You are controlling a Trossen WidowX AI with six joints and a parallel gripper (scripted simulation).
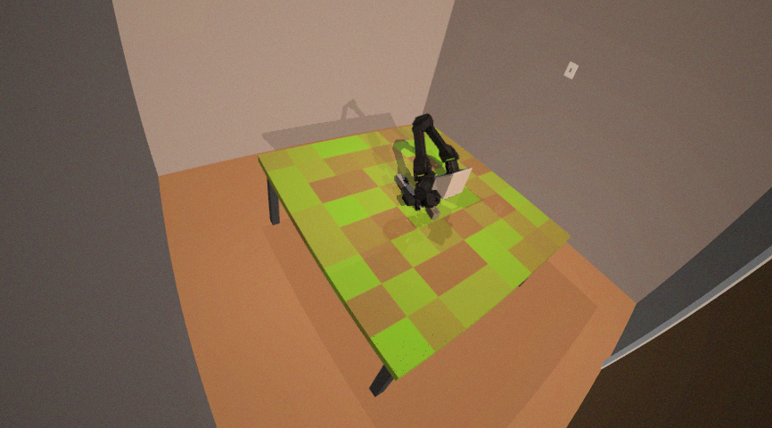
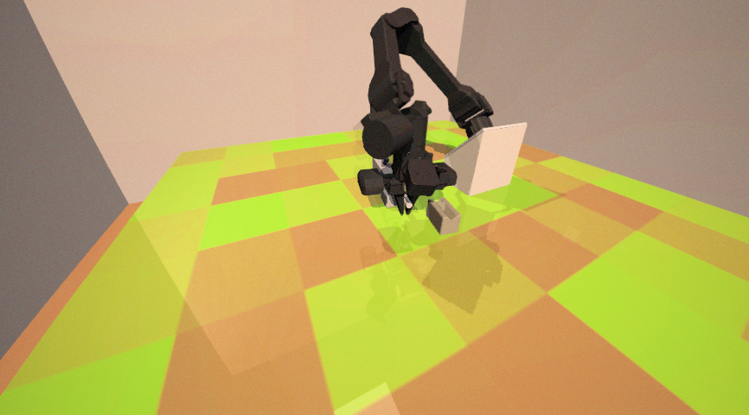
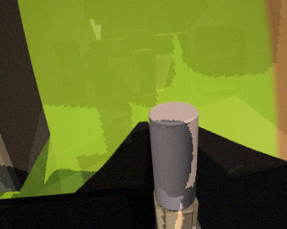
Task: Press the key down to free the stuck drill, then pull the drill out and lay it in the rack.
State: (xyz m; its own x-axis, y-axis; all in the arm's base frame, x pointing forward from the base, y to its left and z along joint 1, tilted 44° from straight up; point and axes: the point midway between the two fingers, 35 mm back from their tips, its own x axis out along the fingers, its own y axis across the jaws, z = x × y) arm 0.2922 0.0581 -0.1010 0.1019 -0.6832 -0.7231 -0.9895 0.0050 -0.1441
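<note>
My gripper tip is now 40 mm to the left of the drill and 30 mm below it. From my gripper tip the other things lie so: key 20 mm behind, 160 mm to the right, 40 mm above; then grey rack 70 mm behind, 40 mm to the left; then holder block 10 mm behind, 140 mm to the right, 20 mm above.
</note>
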